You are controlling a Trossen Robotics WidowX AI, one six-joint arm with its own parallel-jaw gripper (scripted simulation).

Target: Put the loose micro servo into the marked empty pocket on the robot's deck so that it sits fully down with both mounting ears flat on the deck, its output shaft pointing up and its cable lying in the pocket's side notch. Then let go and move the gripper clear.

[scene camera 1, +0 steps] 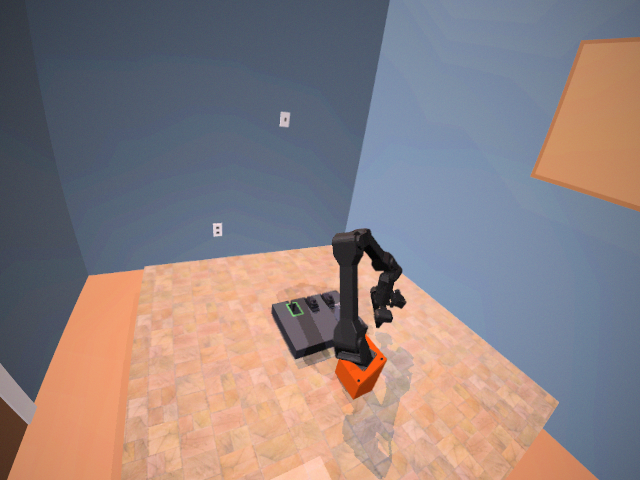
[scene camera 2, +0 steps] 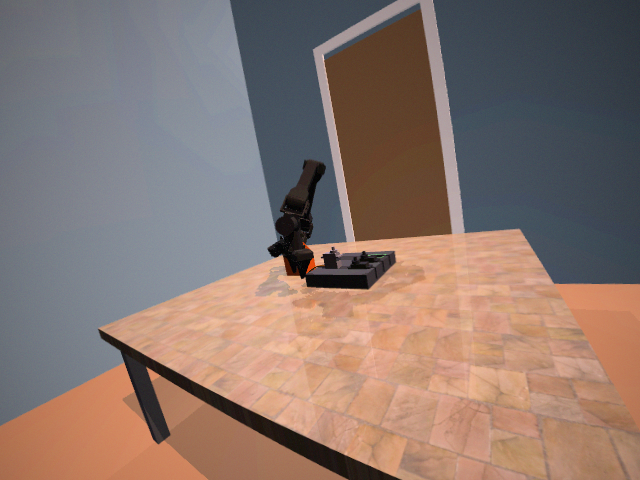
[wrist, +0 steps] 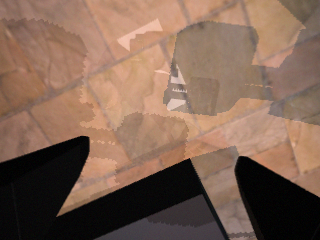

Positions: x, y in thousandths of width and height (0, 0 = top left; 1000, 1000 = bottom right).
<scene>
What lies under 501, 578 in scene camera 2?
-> A dark deck.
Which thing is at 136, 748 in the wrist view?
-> The gripper.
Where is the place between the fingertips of the gripper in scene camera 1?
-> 588, 668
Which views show the gripper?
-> Scene camera 1, scene camera 2 and the wrist view: all of them.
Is the gripper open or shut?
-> Open.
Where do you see a dark deck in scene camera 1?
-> At 487, 693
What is the gripper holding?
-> Nothing.
</scene>
